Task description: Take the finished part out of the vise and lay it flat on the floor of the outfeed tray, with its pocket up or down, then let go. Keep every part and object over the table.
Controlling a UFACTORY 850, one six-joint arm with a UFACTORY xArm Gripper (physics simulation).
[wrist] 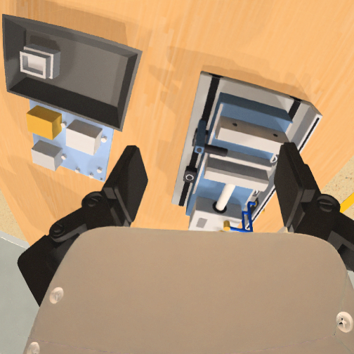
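The finished part point(40, 63), a pale grey block with a rectangular pocket, lies inside the dark outfeed tray point(131, 75) near its left end. It looks flat, with its pocket up. The vise point(237, 175) is right of centre, with a gap between its two light jaws and no part in that gap. My gripper point(208, 161) is open and empty, its fingers spread to either side of the vise in the view. It is well apart from the part in the tray. How high the fingertips are above the vise is hard to tell.
A light blue plate point(70, 164) beside the tray holds a yellow block point(44, 122), a white block point(84, 136) and a grey block point(47, 155). A blue handle with a black grip point(216, 150) sticks out over the vise. The wooden table's edge shows at lower left and right.
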